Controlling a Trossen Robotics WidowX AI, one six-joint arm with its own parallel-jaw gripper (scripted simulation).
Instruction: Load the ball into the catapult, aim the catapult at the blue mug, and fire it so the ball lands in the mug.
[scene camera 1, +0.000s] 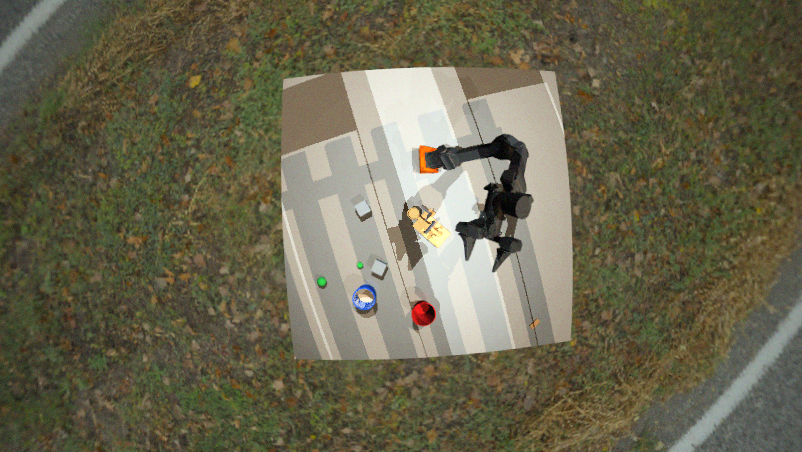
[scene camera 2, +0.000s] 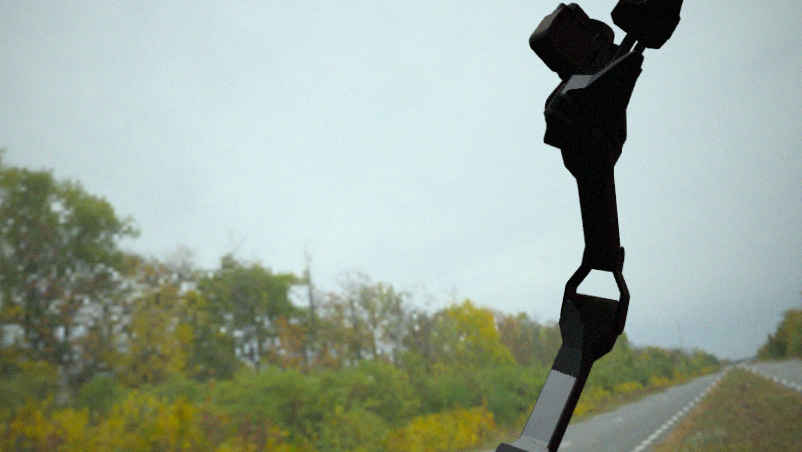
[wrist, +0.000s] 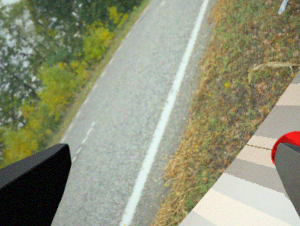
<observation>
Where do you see the gripper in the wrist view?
176, 155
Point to the gripper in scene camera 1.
479, 266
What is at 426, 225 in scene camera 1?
A catapult.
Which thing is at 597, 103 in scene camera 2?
The gripper.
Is the gripper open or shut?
Open.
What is the gripper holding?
Nothing.
</observation>
